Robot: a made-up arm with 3 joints. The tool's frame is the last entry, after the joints. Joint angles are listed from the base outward.
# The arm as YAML. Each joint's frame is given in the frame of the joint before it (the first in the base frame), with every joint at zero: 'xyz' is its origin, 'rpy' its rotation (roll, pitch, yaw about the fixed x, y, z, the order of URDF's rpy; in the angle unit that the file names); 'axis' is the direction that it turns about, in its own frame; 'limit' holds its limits. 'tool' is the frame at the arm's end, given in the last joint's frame.
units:
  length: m
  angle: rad
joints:
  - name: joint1
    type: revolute
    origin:
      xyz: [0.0, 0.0, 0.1]
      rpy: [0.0, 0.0, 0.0]
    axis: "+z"
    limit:
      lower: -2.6
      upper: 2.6
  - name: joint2
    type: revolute
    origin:
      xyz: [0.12, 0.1, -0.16]
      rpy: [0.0, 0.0, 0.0]
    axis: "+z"
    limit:
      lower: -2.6
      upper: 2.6
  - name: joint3
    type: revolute
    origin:
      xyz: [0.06, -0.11, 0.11]
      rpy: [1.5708, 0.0, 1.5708]
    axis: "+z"
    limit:
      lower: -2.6
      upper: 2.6
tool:
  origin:
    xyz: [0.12, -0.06, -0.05]
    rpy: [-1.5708, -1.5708, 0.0]
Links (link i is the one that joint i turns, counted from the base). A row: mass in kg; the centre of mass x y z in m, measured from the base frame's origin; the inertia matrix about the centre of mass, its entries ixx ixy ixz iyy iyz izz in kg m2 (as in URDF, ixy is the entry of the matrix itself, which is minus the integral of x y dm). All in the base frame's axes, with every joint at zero. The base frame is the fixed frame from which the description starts. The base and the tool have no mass.
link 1: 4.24; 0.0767 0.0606 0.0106; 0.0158 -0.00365 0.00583 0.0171 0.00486 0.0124
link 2: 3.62; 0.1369 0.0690 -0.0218; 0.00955 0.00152 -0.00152 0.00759 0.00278 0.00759
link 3: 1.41; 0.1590 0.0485 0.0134; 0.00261 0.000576 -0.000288 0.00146 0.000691 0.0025
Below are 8 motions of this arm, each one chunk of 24 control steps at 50 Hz.
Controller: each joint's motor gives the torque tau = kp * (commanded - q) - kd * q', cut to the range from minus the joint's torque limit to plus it. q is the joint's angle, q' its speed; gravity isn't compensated. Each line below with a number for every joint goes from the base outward.
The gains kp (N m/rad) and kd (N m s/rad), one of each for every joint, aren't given. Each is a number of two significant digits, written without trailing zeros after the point. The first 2 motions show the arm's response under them.
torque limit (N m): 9.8 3.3 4
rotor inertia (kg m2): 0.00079 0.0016 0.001
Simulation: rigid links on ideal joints. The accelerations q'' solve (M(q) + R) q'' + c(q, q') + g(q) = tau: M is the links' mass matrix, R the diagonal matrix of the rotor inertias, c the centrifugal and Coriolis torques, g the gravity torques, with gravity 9.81 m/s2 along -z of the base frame. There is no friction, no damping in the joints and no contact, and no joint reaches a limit. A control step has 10 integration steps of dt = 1/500 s. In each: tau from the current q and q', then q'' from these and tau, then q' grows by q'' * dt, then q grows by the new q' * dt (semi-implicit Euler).
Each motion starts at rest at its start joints. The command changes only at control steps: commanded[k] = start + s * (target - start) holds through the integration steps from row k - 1 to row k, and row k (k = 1, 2, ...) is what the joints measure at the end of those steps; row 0 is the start. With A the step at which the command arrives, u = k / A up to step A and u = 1 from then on. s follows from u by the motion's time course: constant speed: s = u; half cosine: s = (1 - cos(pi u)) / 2; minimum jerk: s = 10 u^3 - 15 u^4 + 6 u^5; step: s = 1 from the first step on.
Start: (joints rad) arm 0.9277 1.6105 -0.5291
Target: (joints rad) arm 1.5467 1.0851 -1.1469
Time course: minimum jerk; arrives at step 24
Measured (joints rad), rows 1 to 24:
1: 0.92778 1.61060 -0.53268
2: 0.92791 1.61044 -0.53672
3: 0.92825 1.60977 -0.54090
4: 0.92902 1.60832 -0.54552
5: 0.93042 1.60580 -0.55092
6: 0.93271 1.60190 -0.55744
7: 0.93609 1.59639 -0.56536
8: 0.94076 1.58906 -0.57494
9: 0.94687 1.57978 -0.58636
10: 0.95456 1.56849 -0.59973
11: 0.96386 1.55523 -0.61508
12: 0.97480 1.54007 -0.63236
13: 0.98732 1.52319 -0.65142
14: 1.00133 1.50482 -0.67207
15: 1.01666 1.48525 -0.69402
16: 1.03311 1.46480 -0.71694
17: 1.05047 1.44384 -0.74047
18: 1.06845 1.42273 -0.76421
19: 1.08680 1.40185 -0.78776
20: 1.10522 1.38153 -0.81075
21: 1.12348 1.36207 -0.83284
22: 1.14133 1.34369 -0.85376
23: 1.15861 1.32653 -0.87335
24: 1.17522 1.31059 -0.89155
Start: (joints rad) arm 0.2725 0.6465 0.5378
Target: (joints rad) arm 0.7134 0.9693 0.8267
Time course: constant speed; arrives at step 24
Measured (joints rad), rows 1 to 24:
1: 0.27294 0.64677 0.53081
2: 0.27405 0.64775 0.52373
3: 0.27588 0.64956 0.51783
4: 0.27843 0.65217 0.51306
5: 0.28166 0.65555 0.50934
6: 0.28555 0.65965 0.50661
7: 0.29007 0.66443 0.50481
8: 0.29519 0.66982 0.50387
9: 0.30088 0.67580 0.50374
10: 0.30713 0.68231 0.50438
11: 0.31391 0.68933 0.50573
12: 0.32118 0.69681 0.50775
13: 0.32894 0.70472 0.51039
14: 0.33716 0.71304 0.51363
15: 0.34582 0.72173 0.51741
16: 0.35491 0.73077 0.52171
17: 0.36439 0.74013 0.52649
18: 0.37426 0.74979 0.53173
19: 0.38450 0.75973 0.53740
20: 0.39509 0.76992 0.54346
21: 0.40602 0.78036 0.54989
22: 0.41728 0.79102 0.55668
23: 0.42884 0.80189 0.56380
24: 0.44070 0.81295 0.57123
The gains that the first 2 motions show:
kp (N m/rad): 41 8 6.7
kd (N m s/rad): 19 2.3 2.1
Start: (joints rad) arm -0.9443 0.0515 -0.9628
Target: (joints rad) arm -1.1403 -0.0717 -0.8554
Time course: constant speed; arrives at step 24
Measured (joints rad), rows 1 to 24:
1: -0.94452 0.05141 -0.96282
2: -0.94507 0.05103 -0.96260
3: -0.94594 0.05034 -0.96211
4: -0.94713 0.04934 -0.96139
5: -0.94862 0.04804 -0.96045
6: -0.95040 0.04647 -0.95929
7: -0.95245 0.04464 -0.95795
8: -0.95477 0.04258 -0.95644
9: -0.95734 0.04029 -0.95475
10: -0.96015 0.03780 -0.95291
11: -0.96319 0.03511 -0.95093
12: -0.96646 0.03225 -0.94882
13: -0.96994 0.02923 -0.94659
14: -0.97362 0.02605 -0.94424
15: -0.97749 0.02274 -0.94178
16: -0.98155 0.01929 -0.93922
17: -0.98579 0.01572 -0.93657
18: -0.99019 0.01203 -0.93383
19: -0.99476 0.00824 -0.93102
20: -0.99949 0.00436 -0.92812
21: -1.00436 0.00038 -0.92516
22: -1.00938 -0.00368 -0.92214
23: -1.01453 -0.00782 -0.91905
24: -1.01981 -0.01203 -0.91591

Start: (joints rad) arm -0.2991 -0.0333 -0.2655
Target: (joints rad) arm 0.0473 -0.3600 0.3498
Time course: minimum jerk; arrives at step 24
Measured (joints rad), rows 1 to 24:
1: -0.29896 -0.03309 -0.27068
2: -0.29889 -0.03315 -0.27616
3: -0.29873 -0.03349 -0.28093
4: -0.29834 -0.03422 -0.28469
5: -0.29758 -0.03553 -0.28715
6: -0.29634 -0.03760 -0.28802
7: -0.29448 -0.04058 -0.28704
8: -0.29190 -0.04461 -0.28397
9: -0.28849 -0.04981 -0.27867
10: -0.28421 -0.05622 -0.27103
11: -0.27900 -0.06386 -0.26104
12: -0.27287 -0.07270 -0.24876
13: -0.26584 -0.08265 -0.23433
14: -0.25796 -0.09361 -0.21796
15: -0.24934 -0.10540 -0.19992
16: -0.24007 -0.11785 -0.18056
17: -0.23029 -0.13075 -0.16024
18: -0.22016 -0.14387 -0.13937
19: -0.20982 -0.15699 -0.11834
20: -0.19943 -0.16989 -0.09755
21: -0.18915 -0.18238 -0.07736
22: -0.17910 -0.19429 -0.05805
23: -0.16938 -0.20551 -0.03983
24: -0.16005 -0.21601 -0.02279

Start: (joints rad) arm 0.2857 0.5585 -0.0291
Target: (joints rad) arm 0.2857 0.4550 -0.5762
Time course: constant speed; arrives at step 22
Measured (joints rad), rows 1 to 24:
1: 0.28589 0.55847 -0.03679
2: 0.28598 0.55808 -0.04652
3: 0.28603 0.55733 -0.05717
4: 0.28607 0.55629 -0.06865
5: 0.28611 0.55499 -0.08091
6: 0.28614 0.55345 -0.09390
7: 0.28617 0.55169 -0.10756
8: 0.28619 0.54973 -0.12185
9: 0.28621 0.54757 -0.13672
10: 0.28623 0.54524 -0.15213
11: 0.28625 0.54275 -0.16804
12: 0.28626 0.54010 -0.18441
13: 0.28627 0.53731 -0.20122
14: 0.28628 0.53439 -0.21843
15: 0.28629 0.53134 -0.23602
16: 0.28630 0.52818 -0.25394
17: 0.28630 0.52491 -0.27219
18: 0.28631 0.52154 -0.29073
19: 0.28631 0.51808 -0.30954
20: 0.28631 0.51453 -0.32860
21: 0.28631 0.51091 -0.34790
22: 0.28631 0.50721 -0.36741
23: 0.28625 0.50360 -0.38578
24: 0.28617 0.50019 -0.40290

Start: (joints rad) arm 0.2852 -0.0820 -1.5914
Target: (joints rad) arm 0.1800 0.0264 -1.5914
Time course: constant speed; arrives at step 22
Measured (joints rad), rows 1 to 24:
1: 0.28493 -0.08193 -1.58717
2: 0.28458 -0.08153 -1.58259
3: 0.28405 -0.08077 -1.57830
4: 0.28334 -0.07968 -1.57432
5: 0.28246 -0.07832 -1.57061
6: 0.28141 -0.07670 -1.56716
7: 0.28021 -0.07484 -1.56396
8: 0.27885 -0.07276 -1.56097
9: 0.27734 -0.07048 -1.55820
10: 0.27569 -0.06801 -1.55563
11: 0.27391 -0.06537 -1.55323
12: 0.27200 -0.06256 -1.55100
13: 0.26997 -0.05961 -1.54893
14: 0.26782 -0.05651 -1.54701
15: 0.26555 -0.05329 -1.54522
16: 0.26318 -0.04994 -1.54355
17: 0.26071 -0.04648 -1.54201
18: 0.25813 -0.04292 -1.54057
19: 0.25546 -0.03926 -1.53923
20: 0.25271 -0.03551 -1.53799
21: 0.24986 -0.03168 -1.53684
22: 0.24693 -0.02777 -1.53577
23: 0.24407 -0.02398 -1.53481
24: 0.24133 -0.02043 -1.53392

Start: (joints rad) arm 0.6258 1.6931 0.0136
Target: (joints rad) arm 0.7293 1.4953 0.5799
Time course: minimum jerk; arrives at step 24
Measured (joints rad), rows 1 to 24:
1: 0.62587 1.69325 0.00710
2: 0.62592 1.69324 0.00010
3: 0.62598 1.69302 -0.00609
4: 0.62611 1.69253 -0.01122
5: 0.62634 1.69166 -0.01503
6: 0.62672 1.69032 -0.01726
7: 0.62729 1.68839 -0.01766
8: 0.62807 1.68582 -0.01605
9: 0.62910 1.68253 -0.01227
10: 0.63040 1.67850 -0.00625
11: 0.63196 1.67373 0.00202
12: 0.63380 1.66824 0.01247
13: 0.63590 1.66208 0.02497
14: 0.63825 1.65533 0.03931
15: 0.64082 1.64810 0.05525
16: 0.64357 1.64049 0.07247
17: 0.64648 1.63264 0.09061
18: 0.64949 1.62469 0.10933
19: 0.65256 1.61676 0.12823
20: 0.65563 1.60901 0.14696
21: 0.65868 1.60153 0.16519
22: 0.66166 1.59442 0.18265
23: 0.66454 1.58775 0.19915
24: 0.66730 1.58153 0.21462

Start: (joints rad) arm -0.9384 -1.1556 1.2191
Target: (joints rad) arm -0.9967 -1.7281 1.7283
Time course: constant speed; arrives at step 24
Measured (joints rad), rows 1 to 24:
1: -0.93852 -1.15690 1.21414
2: -0.93874 -1.15948 1.20978
3: -0.93907 -1.16349 1.20700
4: -0.93948 -1.16888 1.20571
5: -0.93997 -1.17554 1.20583
6: -0.94055 -1.18340 1.20728
7: -0.94120 -1.19237 1.20997
8: -0.94193 -1.20236 1.21385
9: -0.94273 -1.21332 1.21884
10: -0.94360 -1.22517 1.22488
11: -0.94453 -1.23784 1.23191
12: -0.94553 -1.25129 1.23987
13: -0.94658 -1.26546 1.24871
14: -0.94770 -1.28030 1.25838
15: -0.94887 -1.29576 1.26883
16: -0.95010 -1.31179 1.28003
17: -0.95137 -1.32837 1.29192
18: -0.95269 -1.34544 1.30447
19: -0.95406 -1.36298 1.31764
20: -0.95548 -1.38096 1.33140
21: -0.95694 -1.39934 1.34572
22: -0.95843 -1.41809 1.36056
23: -0.95997 -1.43719 1.37590
24: -0.96154 -1.45662 1.39171

